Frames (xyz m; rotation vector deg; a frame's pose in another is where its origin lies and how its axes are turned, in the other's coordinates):
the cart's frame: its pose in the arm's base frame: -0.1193 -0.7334 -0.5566 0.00 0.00 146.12
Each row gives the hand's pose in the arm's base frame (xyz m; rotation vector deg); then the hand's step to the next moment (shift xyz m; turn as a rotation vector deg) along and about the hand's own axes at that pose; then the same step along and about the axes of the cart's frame.
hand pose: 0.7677 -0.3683 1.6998 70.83 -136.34 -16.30
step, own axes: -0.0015 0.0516 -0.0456 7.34 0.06 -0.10
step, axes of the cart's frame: 0.0304 -0.0182 0.0591 -0.25 6.99 2.22
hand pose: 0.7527 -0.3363 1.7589 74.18 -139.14 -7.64
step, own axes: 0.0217 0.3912 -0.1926 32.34 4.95 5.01
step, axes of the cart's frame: 0.3268 -0.0499 0.2852 4.81 32.19 5.99
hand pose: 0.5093 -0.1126 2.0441 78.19 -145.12 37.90
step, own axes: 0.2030 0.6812 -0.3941 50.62 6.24 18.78
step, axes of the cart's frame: 0.7766 0.0899 0.2220 2.85 54.28 0.16
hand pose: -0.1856 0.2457 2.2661 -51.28 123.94 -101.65
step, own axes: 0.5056 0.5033 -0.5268 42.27 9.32 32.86
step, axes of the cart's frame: 0.8000 0.3058 -0.2301 -11.47 52.49 -8.15
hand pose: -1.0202 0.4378 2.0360 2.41 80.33 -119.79
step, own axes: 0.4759 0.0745 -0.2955 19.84 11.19 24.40
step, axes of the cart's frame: 0.3681 0.2363 -0.3578 -15.65 28.96 -5.54
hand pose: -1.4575 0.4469 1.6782 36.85 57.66 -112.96
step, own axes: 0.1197 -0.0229 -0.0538 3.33 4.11 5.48
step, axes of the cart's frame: 0.0669 0.0436 -0.1066 -5.17 5.48 -1.10
